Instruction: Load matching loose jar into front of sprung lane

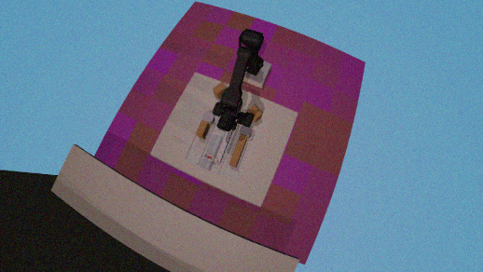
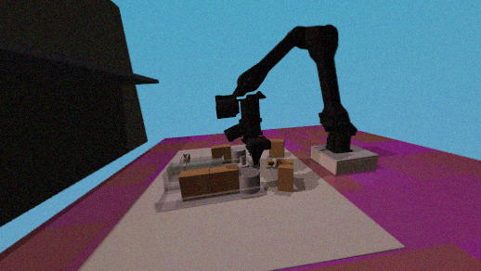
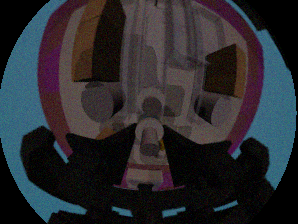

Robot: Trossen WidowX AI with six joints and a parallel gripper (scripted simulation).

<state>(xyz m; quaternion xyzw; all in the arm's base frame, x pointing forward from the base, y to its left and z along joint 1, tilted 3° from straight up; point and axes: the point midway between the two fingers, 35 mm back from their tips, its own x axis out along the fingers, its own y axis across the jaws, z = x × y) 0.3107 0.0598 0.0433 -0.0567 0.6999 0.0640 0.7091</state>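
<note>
Right now my gripper tip is 170 mm short of the lane and 30 mm above it. Also, from my gripper tip: wall: 640 mm ahead, 350 mm above, 50 mm to the left.
</note>
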